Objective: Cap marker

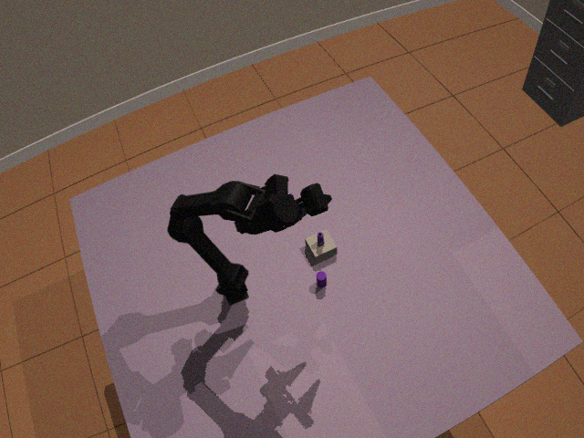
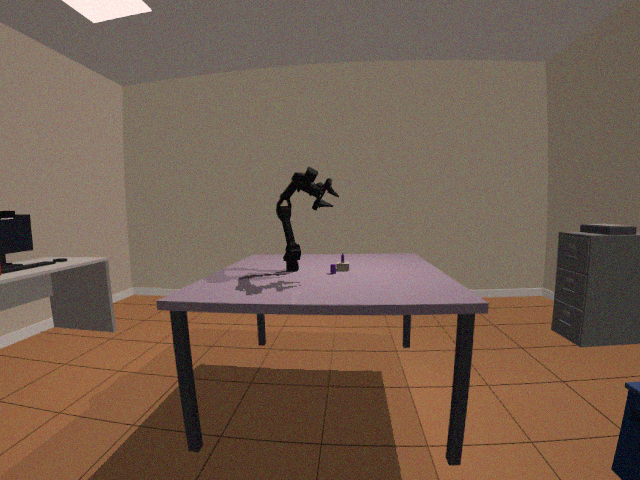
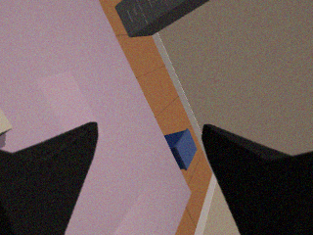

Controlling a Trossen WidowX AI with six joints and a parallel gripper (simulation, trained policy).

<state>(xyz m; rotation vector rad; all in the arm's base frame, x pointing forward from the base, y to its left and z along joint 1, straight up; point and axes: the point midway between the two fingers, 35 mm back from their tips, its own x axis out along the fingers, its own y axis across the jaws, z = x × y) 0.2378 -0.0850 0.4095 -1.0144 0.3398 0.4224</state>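
Right now the purple cap is 370 mm below my gripper tip, 20 mm behind it and 10 mm to the right of it. Also, from my gripper tip: beige holder block 370 mm below, 90 mm to the left, 30 mm ahead; purple marker 320 mm below, 90 mm to the left, 30 mm ahead.
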